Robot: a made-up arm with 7 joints.
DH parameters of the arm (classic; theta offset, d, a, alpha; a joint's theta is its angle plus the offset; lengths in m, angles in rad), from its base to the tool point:
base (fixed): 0 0.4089 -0.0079 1.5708
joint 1: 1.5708 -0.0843 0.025 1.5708
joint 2: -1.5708 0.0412 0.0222 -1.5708
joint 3: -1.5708 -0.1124 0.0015 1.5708
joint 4: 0 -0.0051 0.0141 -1.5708
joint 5: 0 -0.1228 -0.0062 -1.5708
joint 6: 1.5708 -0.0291 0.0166 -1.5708
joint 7: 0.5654 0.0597 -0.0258 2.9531
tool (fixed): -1.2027 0.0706 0 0
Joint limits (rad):
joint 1: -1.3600..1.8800
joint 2: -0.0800..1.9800
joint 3: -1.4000..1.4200
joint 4: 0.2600..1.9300
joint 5: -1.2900..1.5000
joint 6: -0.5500..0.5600
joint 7: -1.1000..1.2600
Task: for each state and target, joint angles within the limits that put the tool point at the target. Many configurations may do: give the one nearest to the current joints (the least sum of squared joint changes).
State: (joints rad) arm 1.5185 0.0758 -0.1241 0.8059 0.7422 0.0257 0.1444
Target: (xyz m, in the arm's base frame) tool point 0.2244 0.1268 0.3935
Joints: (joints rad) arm 0.9878 0.0799 -0.0568 0.4354 0.7458 0.1080 0.4189
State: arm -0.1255 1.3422 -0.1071 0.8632 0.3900 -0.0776 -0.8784
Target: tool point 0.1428 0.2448 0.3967
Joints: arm -0.2688 1.4832 0.0869 0.9006 0.4549 0.0660 -0.8467
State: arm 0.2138 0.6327 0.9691 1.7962 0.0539 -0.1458 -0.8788
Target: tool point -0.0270 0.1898 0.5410
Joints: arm 0.8004 1.1434 1.3248 1.8665 0.0933 -0.0950 -0.7690
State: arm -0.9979 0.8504 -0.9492 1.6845 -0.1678 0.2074 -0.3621
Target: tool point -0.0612 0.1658 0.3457
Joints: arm -1.3042 1.5478 -1.4000 1.6916 -0.1943 0.1268 -0.6526
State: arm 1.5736 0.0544 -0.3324 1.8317 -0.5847 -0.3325 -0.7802
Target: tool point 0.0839 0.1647 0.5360
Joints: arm 1.2624 0.4125 0.2850 1.6889 -0.6910 -0.4227 -0.7326
